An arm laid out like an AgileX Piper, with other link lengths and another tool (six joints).
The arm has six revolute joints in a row. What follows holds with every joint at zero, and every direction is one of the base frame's.
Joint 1 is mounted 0.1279 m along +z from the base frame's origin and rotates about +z.
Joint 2 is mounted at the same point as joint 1 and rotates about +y.
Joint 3 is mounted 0.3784 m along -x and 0.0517 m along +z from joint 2 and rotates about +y.
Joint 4 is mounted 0.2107 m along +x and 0.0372 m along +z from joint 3 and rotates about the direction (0.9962, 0, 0.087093).
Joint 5 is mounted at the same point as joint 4 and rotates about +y.
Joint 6 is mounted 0.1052 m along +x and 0.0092 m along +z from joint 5 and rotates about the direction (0.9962, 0, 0.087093).
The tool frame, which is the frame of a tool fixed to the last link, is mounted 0.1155 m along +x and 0.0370 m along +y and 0.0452 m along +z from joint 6; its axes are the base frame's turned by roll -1.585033, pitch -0.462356 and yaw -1.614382 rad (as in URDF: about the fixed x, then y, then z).
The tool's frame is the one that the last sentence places.
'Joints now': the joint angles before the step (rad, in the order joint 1, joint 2, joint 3, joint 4, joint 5, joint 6). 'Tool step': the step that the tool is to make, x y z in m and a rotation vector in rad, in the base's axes. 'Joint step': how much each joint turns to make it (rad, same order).
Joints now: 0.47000 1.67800 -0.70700 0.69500 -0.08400 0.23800
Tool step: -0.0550 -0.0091 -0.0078 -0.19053 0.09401 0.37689
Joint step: -0.14688 -0.10186 -0.00015 -0.08319 0.36196 -0.39971
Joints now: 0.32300 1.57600 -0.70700 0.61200 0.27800 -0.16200
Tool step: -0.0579 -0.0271 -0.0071 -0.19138 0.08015 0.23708
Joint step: -0.06614 -0.10111 -0.00002 -0.31397 0.25916 -0.01114
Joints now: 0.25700 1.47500 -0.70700 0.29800 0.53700 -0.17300
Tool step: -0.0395 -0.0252 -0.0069 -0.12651 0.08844 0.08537
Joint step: -0.01783 -0.05993 -0.00008 -0.16707 0.17699 0.02922
